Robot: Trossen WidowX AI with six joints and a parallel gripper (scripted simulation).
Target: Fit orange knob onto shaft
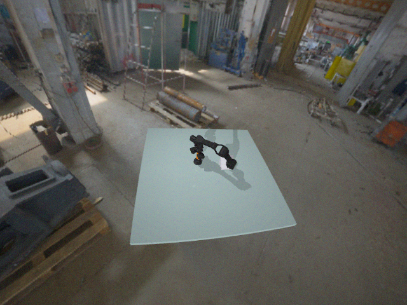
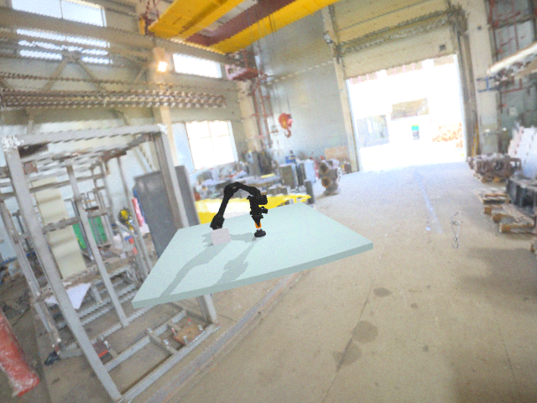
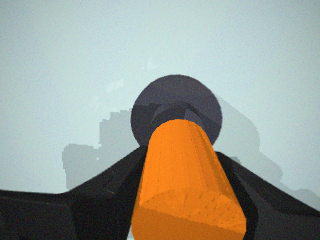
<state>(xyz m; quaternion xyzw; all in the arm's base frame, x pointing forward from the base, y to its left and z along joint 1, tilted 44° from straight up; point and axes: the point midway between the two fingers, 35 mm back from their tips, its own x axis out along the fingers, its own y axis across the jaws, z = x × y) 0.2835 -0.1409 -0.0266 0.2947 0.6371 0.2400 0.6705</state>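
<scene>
My gripper tip is now 3 cm below the orange knob. From my gripper tip the other things lie so: dark round pedestal 4 cm below.
</scene>
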